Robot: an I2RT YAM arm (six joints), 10 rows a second.
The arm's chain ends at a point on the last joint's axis. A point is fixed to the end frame.
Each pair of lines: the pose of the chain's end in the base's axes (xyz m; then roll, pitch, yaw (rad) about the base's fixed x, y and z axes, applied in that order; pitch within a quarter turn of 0, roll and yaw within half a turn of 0), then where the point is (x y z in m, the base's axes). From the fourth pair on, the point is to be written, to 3 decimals.
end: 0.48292 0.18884 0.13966 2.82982 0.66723 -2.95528
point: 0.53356 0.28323 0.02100
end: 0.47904 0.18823 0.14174 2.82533 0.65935 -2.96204
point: 0.52906 0.28266 0.02285
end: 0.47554 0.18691 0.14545 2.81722 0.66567 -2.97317
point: 0.52675 0.28191 0.02752
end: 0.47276 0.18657 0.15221 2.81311 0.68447 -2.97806
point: 0.526 0.282 0.036
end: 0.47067 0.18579 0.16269 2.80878 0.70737 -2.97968
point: 0.527 0.282 0.048
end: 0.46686 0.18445 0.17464 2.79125 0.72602 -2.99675
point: 0.525 0.282 0.063
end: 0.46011 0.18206 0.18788 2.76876 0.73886 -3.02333
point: 0.521 0.281 0.078
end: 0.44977 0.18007 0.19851 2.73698 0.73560 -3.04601
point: 0.510 0.282 0.091
